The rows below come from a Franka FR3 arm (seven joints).
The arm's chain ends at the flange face. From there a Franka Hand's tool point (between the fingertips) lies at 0.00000 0.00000 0.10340 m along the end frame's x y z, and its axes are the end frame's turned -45 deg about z.
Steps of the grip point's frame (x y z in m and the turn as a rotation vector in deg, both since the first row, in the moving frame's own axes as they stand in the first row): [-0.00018 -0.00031 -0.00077 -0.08 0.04 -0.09]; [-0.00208 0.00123 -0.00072 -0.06 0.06 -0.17]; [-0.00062 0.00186 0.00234 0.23 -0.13 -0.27]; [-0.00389 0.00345 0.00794 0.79 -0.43 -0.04]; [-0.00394 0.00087 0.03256 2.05 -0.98 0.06]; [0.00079 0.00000 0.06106 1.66 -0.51 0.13]
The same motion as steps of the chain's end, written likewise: [-0.00050 -0.00014 -0.00077 -0.03 0.08 -0.09]; [-0.00075 0.00234 -0.00072 0.00 0.08 -0.17]; [0.00134 0.00188 0.00234 0.07 -0.25 -0.27]; [0.00125 0.00565 0.00795 0.25 -0.86 -0.04]; [0.00169 0.00477 0.03264 0.76 -2.14 0.06]; [0.00333 0.00091 0.06111 0.81 -1.53 0.13]
